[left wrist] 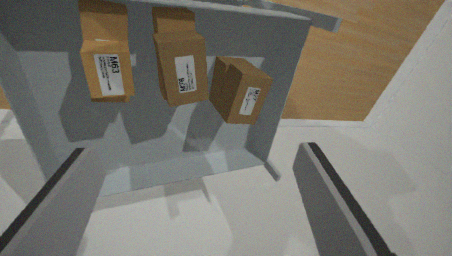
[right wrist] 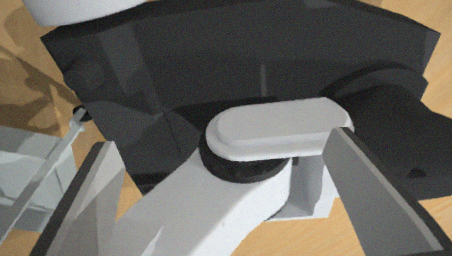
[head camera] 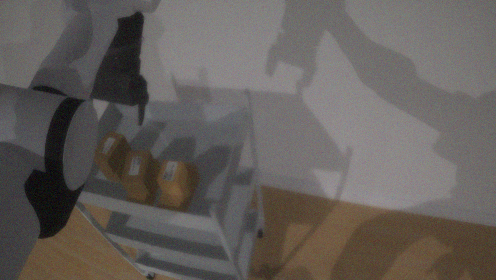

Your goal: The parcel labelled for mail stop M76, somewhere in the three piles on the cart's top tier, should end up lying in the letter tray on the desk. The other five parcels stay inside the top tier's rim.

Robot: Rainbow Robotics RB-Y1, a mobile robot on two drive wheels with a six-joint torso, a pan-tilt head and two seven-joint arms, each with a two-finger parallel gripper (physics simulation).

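Frame: origin at the robot's base, x ahead, y left, z up, level; centimetres.
Seen in the pictures: left gripper, between the fingertips: [left wrist: 200, 157] [head camera: 114, 116]; right gripper, between the fingertips: [right wrist: 227, 148].
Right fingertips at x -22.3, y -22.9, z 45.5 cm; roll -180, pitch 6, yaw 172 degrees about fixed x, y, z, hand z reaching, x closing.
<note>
Offsets run from my right fingertips to a thing's middle. "pt": to the spot under its first point.
The M76 parcel @(dx +58.9, dy +41.2, dz +28.5 cm) [head camera: 139, 177] [left wrist: 181, 72] is the top box of the middle pile, label up. The M63 parcel @(dx +55.1, dy +32.7, dz +28.5 cm) [head camera: 176, 184] [left wrist: 111, 72] tops another pile. A third parcel @(dx +67.9, dy +49.3, dz +28.3 cm) [head camera: 112, 155] [left wrist: 242, 92] has a label I cannot read surely. Brown boxes show partly beneath the M63 and M76 parcels. All lie inside the rim of the cart's top tier [head camera: 165, 206] [left wrist: 150, 177]. My left gripper [head camera: 141, 117] [left wrist: 200, 157] is open and empty, above the tier's wall-side part, away from the piles. My right gripper [right wrist: 227, 148] is open and empty, away from the cart. The letter tray and desk do not show.
Lower shelves [head camera: 165, 235] sit under the top tier. A white wall [head camera: 390, 155] stands close behind the cart. In the right wrist view, part of the cart [right wrist: 30, 165] is at the left, with the robot's dark base [right wrist: 225, 75] and white body parts @(pt dx -6.2, dy +13.0, dz -15.9 cm) [right wrist: 285, 125] below the gripper.
</note>
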